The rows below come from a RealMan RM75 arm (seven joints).
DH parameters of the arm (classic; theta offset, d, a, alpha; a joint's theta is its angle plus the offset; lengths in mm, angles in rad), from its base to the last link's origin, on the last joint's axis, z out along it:
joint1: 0 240.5 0 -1.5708
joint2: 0 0 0 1.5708
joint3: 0 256 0 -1.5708
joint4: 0 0 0 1.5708
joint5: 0 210 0 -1.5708
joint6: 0 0 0 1.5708
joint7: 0 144 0 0
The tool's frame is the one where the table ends.
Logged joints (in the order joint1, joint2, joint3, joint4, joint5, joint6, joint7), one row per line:
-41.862 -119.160 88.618 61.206 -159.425 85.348 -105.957
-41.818 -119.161 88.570 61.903 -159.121 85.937 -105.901
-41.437 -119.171 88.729 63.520 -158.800 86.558 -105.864
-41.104 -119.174 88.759 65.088 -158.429 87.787 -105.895
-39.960 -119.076 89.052 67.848 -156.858 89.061 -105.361
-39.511 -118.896 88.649 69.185 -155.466 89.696 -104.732
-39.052 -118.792 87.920 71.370 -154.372 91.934 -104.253
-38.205 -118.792 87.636 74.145 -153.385 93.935 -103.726
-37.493 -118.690 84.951 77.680 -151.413 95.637 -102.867
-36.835 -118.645 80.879 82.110 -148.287 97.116 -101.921
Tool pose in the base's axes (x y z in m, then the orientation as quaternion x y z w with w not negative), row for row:
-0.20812 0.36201 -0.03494 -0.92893 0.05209 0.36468 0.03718
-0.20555 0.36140 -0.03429 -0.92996 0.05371 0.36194 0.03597
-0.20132 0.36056 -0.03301 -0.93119 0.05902 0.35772 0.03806
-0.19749 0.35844 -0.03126 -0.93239 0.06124 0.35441 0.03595
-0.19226 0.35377 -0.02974 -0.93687 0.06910 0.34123 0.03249
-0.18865 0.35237 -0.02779 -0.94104 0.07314 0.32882 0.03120
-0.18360 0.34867 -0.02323 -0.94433 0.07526 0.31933 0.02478
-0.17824 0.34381 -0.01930 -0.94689 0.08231 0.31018 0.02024
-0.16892 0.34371 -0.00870 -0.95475 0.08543 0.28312 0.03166
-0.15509 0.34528 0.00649 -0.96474 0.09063 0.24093 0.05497
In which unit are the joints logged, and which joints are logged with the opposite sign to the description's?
The joints are logged in degrees. Opposite sign: joint5.
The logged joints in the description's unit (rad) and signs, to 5 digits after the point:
-0.73063 -2.07973 1.54668 1.06825 2.78249 1.48960 -1.84930
-0.72986 -2.07975 1.54584 1.08041 2.77719 1.49988 -1.84832
-0.72321 -2.07993 1.54861 1.10863 2.77158 1.51072 -1.84768
-0.71740 -2.07998 1.54914 1.13600 2.76511 1.53217 -1.84822
-0.69743 -2.07827 1.55425 1.18417 2.73769 1.55441 -1.83890
-0.68960 -2.07513 1.54722 1.20751 2.71339 1.56549 -1.82792
-0.68159 -2.07331 1.53449 1.24564 2.69430 1.60455 -1.81956
-0.66680 -2.07331 1.52954 1.29407 2.67707 1.63948 -1.81036
-0.65438 -2.07153 1.48267 1.35577 2.64266 1.66918 -1.79537
-0.64289 -2.07075 1.41160 1.43309 2.58810 1.69499 -1.77886

